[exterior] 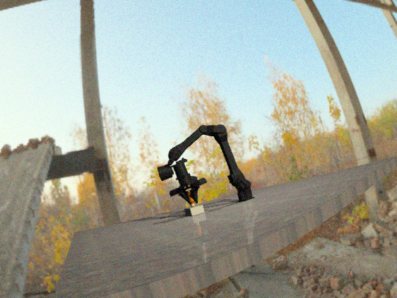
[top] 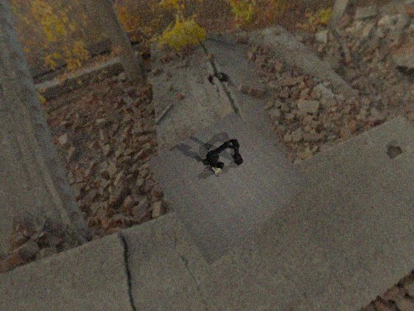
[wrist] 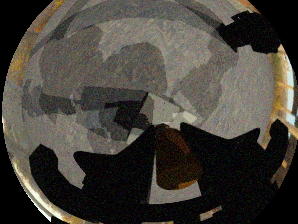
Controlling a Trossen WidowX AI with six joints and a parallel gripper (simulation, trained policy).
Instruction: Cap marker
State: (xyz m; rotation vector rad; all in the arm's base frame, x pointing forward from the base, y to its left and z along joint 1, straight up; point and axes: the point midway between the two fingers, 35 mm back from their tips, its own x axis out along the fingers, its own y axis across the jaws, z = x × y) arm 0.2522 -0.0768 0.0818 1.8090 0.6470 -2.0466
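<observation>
My gripper tip is 1 cm short of the pale holder block and 3 cm above it. From my gripper tip the other things lie so: orange cap 1 cm ahead, 4 cm above.
</observation>
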